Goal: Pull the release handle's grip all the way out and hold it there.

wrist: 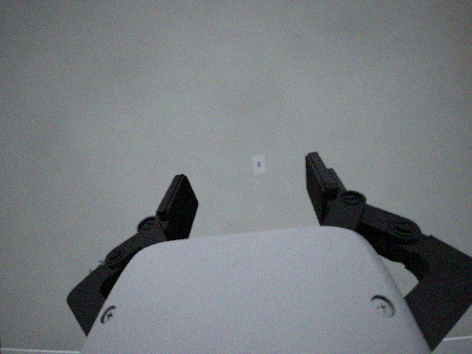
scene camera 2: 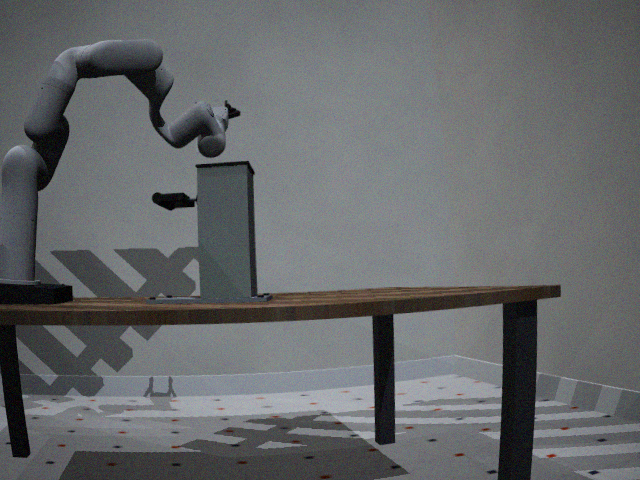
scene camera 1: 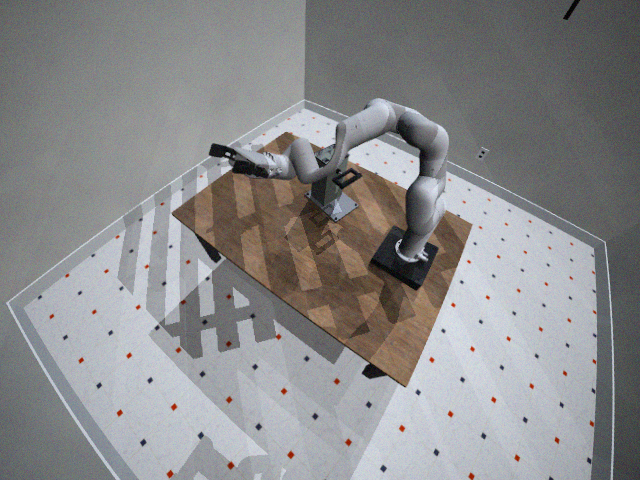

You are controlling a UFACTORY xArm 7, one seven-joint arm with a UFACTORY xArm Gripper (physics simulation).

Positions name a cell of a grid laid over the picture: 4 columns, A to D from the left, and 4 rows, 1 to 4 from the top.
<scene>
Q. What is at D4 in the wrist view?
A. My gripper.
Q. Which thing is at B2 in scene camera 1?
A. My gripper.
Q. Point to a metal base plate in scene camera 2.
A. B3
</scene>
